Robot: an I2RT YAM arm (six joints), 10 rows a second.
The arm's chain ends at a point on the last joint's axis. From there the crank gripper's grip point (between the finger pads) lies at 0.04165 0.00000 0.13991 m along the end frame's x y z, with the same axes.
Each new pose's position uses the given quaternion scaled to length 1; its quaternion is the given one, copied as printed.
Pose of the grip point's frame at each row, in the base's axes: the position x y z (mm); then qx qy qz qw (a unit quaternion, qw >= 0):
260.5 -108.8 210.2 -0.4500 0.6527 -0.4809 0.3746
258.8 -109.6 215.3 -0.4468 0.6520 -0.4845 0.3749
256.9 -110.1 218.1 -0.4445 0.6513 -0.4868 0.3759
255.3 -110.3 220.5 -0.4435 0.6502 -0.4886 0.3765
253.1 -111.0 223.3 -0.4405 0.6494 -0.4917 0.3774
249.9 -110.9 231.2 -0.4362 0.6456 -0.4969 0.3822
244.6 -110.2 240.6 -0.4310 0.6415 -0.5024 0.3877
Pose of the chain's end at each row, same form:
144.6 -28.7 248.5 -0.4500 0.6527 -0.4809 0.3746
143.1 -28.7 252.5 -0.4468 0.6520 -0.4845 0.3749
141.3 -28.8 254.5 -0.4445 0.6513 -0.4868 0.3759
139.6 -28.8 256.3 -0.4435 0.6502 -0.4886 0.3765
137.5 -28.9 258.1 -0.4405 0.6494 -0.4917 0.3774
133.8 -28.5 263.6 -0.4362 0.6456 -0.4969 0.3822
128.1 -27.5 270.5 -0.4310 0.6415 -0.5024 0.3877

